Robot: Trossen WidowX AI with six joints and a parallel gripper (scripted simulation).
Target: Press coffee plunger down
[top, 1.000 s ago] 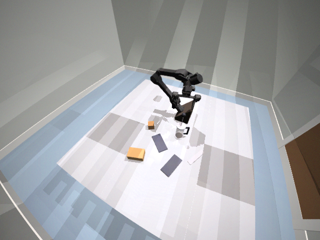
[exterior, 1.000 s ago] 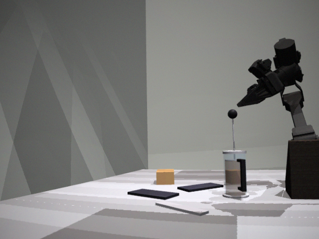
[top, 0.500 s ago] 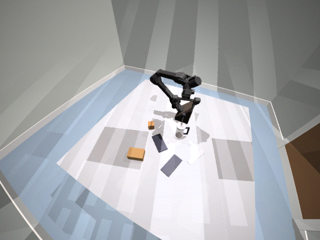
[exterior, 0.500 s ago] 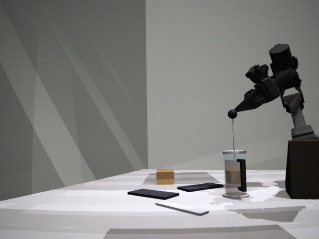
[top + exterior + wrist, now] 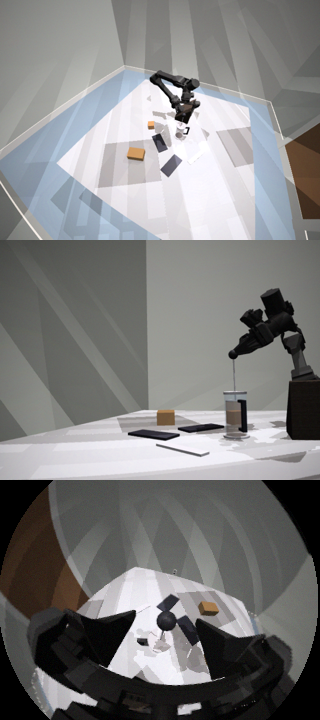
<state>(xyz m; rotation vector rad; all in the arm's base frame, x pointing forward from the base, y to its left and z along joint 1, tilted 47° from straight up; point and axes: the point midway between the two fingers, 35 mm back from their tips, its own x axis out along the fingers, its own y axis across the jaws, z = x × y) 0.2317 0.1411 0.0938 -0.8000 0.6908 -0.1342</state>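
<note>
The glass coffee press lies 1 cm behind my gripper tip, 1 cm to the left of it and 13 cm below it. From my gripper tip the other things lie so: small orange block: 2 cm behind, 25 cm to the right, 22 cm below.
</note>
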